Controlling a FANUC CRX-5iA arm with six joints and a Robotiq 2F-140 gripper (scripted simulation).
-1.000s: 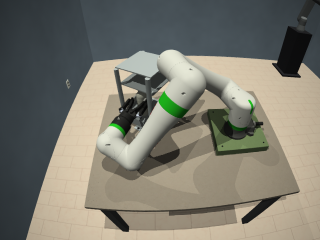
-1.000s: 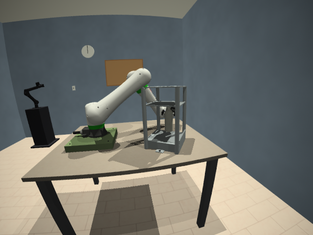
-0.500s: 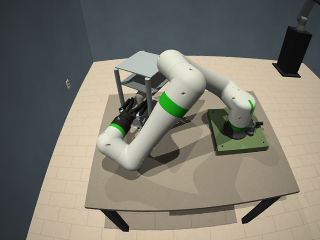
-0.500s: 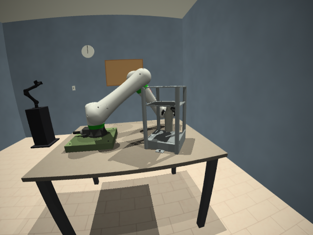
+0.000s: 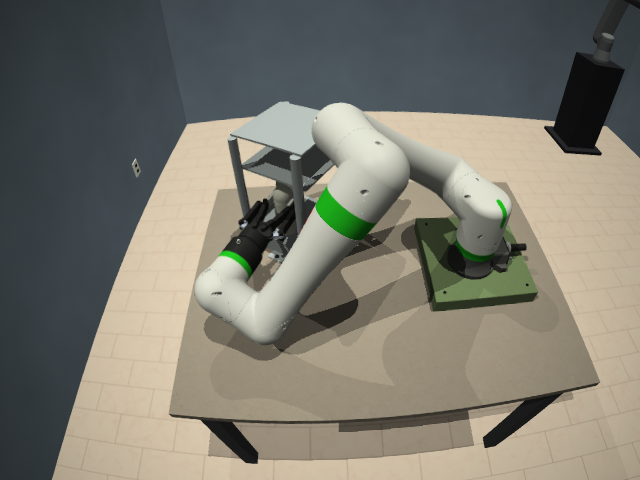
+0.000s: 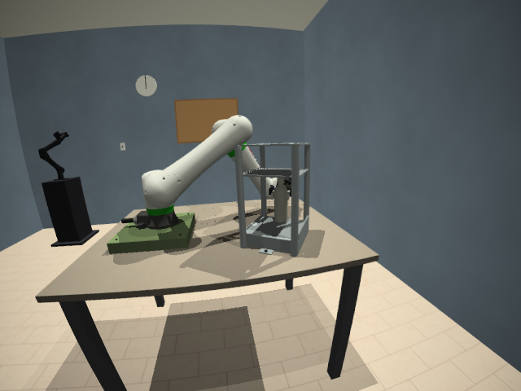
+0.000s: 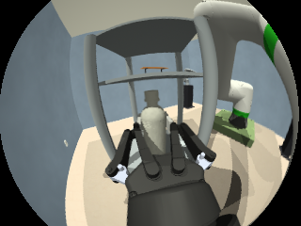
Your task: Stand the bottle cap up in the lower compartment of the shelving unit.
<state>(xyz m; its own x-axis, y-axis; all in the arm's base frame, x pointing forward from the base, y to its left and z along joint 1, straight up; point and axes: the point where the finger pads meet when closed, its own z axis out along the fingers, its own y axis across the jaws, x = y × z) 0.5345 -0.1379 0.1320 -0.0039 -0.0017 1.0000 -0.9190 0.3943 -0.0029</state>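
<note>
Right now my hand is 30 mm past the grey shelving unit, 40 mm to the left of it and 20 mm below it. Also, from my hand: pale grey bottle: 10 mm above.
</note>
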